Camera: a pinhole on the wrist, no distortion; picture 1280 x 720 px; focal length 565.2 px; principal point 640.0 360.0 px. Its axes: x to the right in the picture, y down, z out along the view. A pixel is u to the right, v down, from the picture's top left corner.
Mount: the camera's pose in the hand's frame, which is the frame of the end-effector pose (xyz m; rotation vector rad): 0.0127 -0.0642 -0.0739 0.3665 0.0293 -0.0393
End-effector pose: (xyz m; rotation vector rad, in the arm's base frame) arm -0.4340 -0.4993 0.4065 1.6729 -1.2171 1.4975
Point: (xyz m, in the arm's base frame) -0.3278 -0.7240 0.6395
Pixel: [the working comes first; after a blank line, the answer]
In the camera's frame: 0.2525 0.1340 0.2478

1216.1 665.7
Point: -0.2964 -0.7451 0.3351
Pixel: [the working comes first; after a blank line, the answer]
In the camera's frame: -0.0422 0.1790 0.3198

565.4 676.4
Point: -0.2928 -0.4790 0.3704
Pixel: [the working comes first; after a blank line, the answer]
In the camera's frame: -0.0614 -0.0188 0.1393

390.9 283.6
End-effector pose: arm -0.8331 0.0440 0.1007 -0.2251 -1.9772 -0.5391
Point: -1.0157 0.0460 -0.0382
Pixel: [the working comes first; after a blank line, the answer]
In the camera's frame: -0.0616 0.0560 0.2688

510.5 477.8
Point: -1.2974 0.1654 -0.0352
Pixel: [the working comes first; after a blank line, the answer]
In the camera's frame: 0.0497 0.1597 0.5343

692.6 528.9
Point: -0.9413 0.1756 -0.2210
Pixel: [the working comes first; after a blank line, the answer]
In the camera's frame: -0.2728 0.1582 0.2947

116.8 663.5
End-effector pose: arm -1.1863 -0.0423 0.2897 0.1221 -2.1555 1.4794
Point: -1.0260 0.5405 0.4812
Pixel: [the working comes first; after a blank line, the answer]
In the camera's frame: 0.0779 -0.1229 -0.5454

behind the camera
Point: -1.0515 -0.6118 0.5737
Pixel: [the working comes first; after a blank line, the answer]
In the camera's frame: -0.1193 -0.2630 0.5852

524.7 106.0
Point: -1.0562 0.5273 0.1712
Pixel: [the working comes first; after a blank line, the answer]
In the camera's frame: -0.0544 0.1594 -0.5448

behind the camera
